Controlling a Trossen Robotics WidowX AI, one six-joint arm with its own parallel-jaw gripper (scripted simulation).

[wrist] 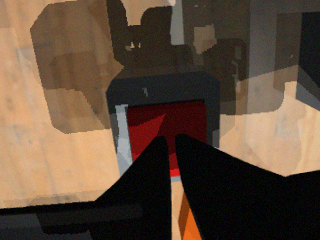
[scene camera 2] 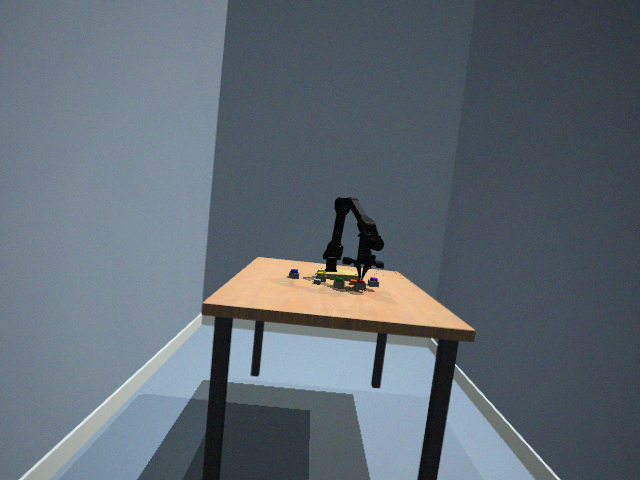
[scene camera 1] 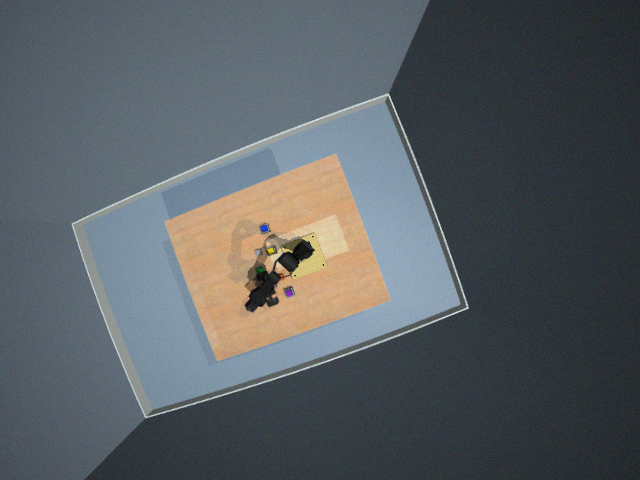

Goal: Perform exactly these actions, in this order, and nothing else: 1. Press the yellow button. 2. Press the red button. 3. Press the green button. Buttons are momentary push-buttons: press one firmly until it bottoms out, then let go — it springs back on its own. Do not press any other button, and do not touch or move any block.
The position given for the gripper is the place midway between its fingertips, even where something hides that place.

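Observation:
Gripper (wrist: 170,145) visible. Red button (wrist: 167,120) visible.

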